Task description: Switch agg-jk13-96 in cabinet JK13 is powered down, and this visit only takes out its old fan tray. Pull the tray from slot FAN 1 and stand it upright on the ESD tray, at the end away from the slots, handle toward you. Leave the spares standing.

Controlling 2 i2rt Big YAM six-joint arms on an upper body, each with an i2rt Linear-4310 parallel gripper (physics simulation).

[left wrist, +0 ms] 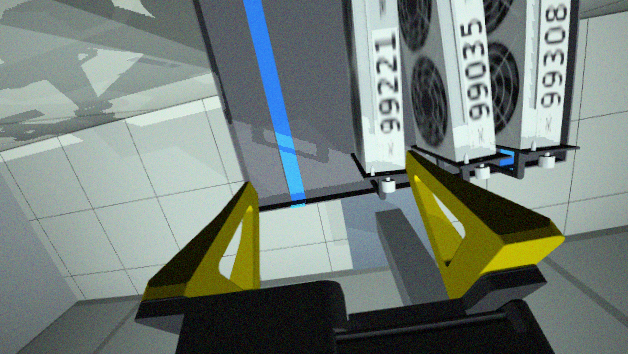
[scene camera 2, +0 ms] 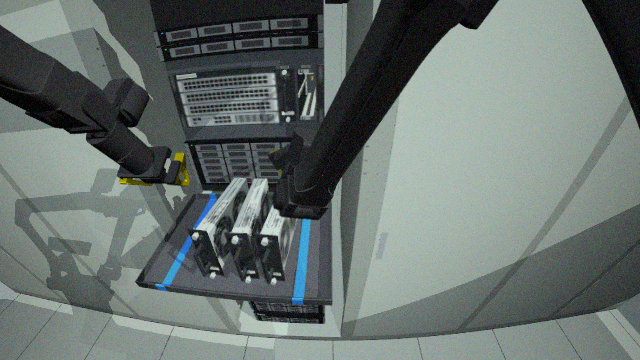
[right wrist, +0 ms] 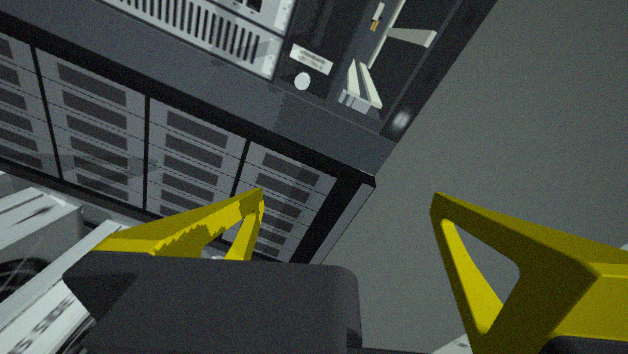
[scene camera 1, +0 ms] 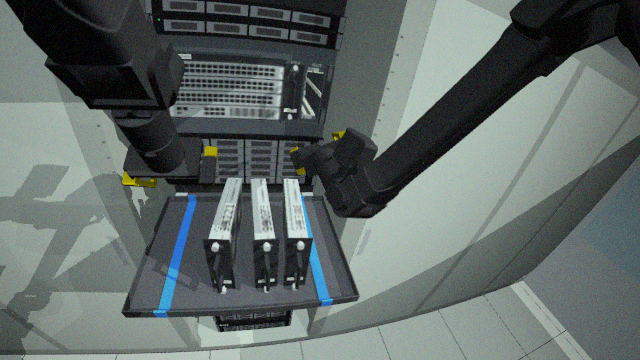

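The old fan tray (scene camera 1: 291, 90) (scene camera 2: 286, 95) (right wrist: 312, 30) sits as a dark upright module in the switch (scene camera 1: 227, 90) (scene camera 2: 227, 100); its slot label is unreadable. Three white spares, 99221 (scene camera 1: 227, 210) (scene camera 2: 222, 207) (left wrist: 387, 100), 99035 (scene camera 1: 262, 210) (scene camera 2: 251, 205) (left wrist: 472, 75) and 99308 (scene camera 1: 296, 210) (scene camera 2: 272, 225) (left wrist: 552, 75), stand upright on the ESD tray (scene camera 1: 155, 280) (scene camera 2: 155, 272) (left wrist: 320, 100), handles toward the front. My left gripper (scene camera 1: 175, 165) (scene camera 2: 158, 177) (left wrist: 327, 173) is open and empty, above the tray's left side. My right gripper (scene camera 1: 318, 145) (right wrist: 344, 199) is open and empty, below and right of the fan tray.
An open bay (scene camera 1: 314, 92) (scene camera 2: 307, 95) with pale rails lies right of the fan tray. A drive shelf (scene camera 1: 261, 155) (scene camera 2: 225, 162) (right wrist: 185, 145) sits below the switch. Blue tape strips (scene camera 1: 177, 250) (scene camera 2: 301, 260) (left wrist: 280, 130) cross the ESD tray. The right arm partly covers 99308 in scene camera 2.
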